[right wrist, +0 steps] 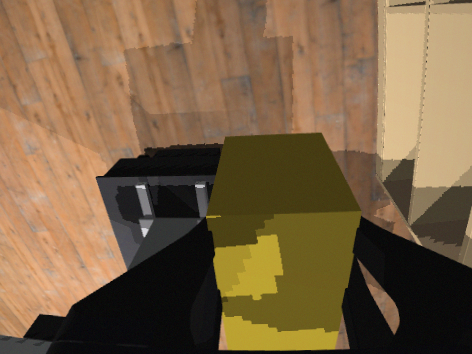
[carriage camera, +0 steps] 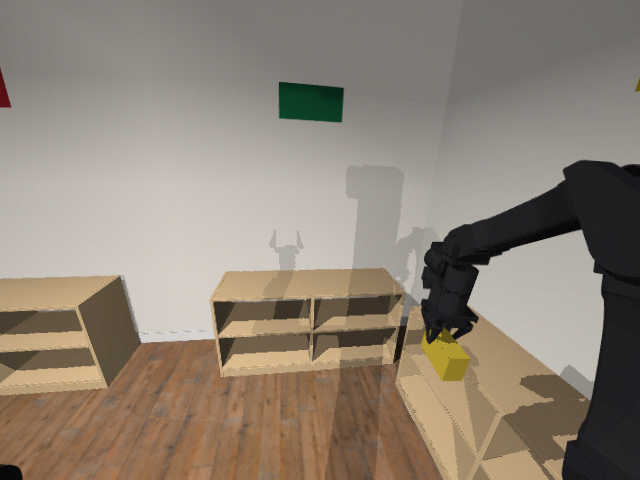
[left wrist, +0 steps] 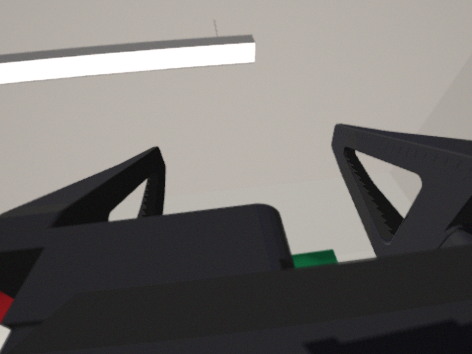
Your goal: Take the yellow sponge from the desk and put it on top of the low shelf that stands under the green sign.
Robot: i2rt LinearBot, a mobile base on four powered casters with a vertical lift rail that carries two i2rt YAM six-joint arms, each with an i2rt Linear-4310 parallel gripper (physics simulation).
Path:
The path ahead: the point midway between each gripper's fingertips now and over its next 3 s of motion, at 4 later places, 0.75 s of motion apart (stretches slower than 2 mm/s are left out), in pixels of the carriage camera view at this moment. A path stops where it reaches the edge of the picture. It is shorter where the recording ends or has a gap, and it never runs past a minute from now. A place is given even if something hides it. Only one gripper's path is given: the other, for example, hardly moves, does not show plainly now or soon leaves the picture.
My right gripper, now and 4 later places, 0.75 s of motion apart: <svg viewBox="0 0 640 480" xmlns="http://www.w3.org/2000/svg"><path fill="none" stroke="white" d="M437 342L413 342L351 343L334 343L331 323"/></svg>

